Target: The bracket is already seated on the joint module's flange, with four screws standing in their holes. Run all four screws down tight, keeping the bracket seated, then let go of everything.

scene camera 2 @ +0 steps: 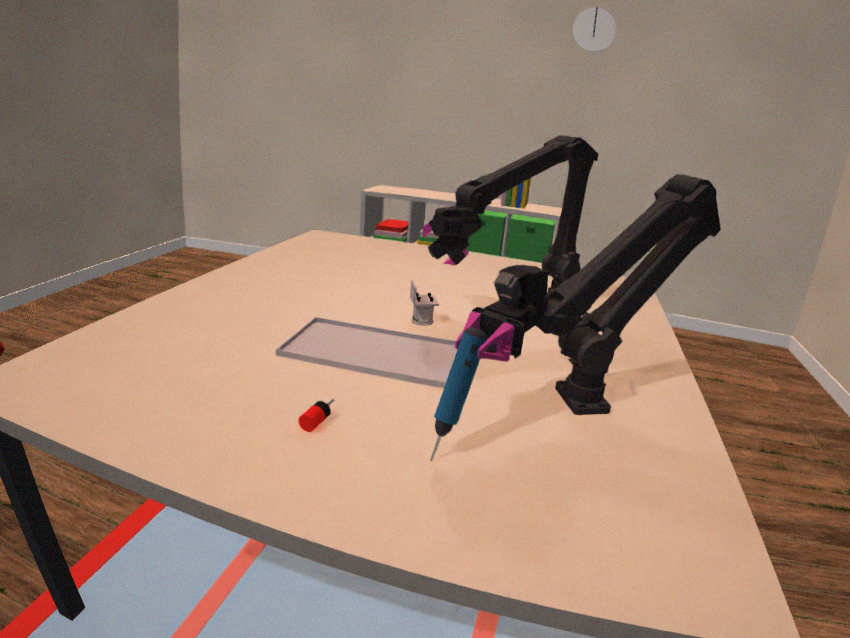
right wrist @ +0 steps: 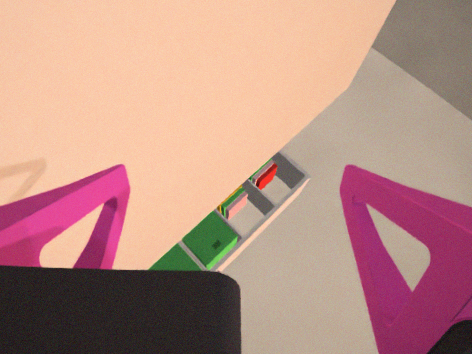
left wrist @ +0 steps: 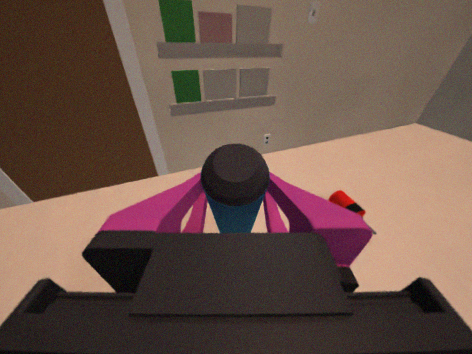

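Seen in the pictures: left gripper, fingertip midpoint: (scene camera 2: 467,349) (left wrist: 235,177); right gripper, fingertip midpoint: (right wrist: 235,176); left arm's base, link origin: (scene camera 2: 581,399).
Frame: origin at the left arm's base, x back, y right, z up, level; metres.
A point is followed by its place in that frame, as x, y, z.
The joint module (scene camera 2: 422,315) {-0.298, 0.405, 0.029} stands upright near the middle of the table in scene camera 2, with the bracket (scene camera 2: 414,293) {-0.326, 0.398, 0.094} on top. Small dark screws show on the bracket; their number and depth cannot be told. My left gripper (scene camera 2: 479,337) {-0.315, -0.142, 0.191} (left wrist: 235,177) {-0.315, -0.142, 0.191} is shut on a blue electric screwdriver (scene camera 2: 457,384) {-0.330, -0.168, 0.140} (left wrist: 235,217) {-0.292, -0.120, 0.183}, which hangs with its bit down and tilted over the near part of the table. My right gripper (right wrist: 235,176) {-0.253, 0.561, 0.175} is open and empty, high beyond the joint module; in scene camera 2 its fingers are partly hidden.
A shallow grey tray (scene camera 2: 363,371) {-0.468, 0.127, 0.005} lies in front of the joint module. A red screwdriver with a black collar (scene camera 2: 314,416) {-0.565, -0.092, 0.030} (left wrist: 345,202) {-0.556, -0.075, 0.031} lies on the table to the left of the blue one. A shelf unit (scene camera 2: 388,190) (right wrist: 287,197) with green boxes stands beyond the table's far edge.
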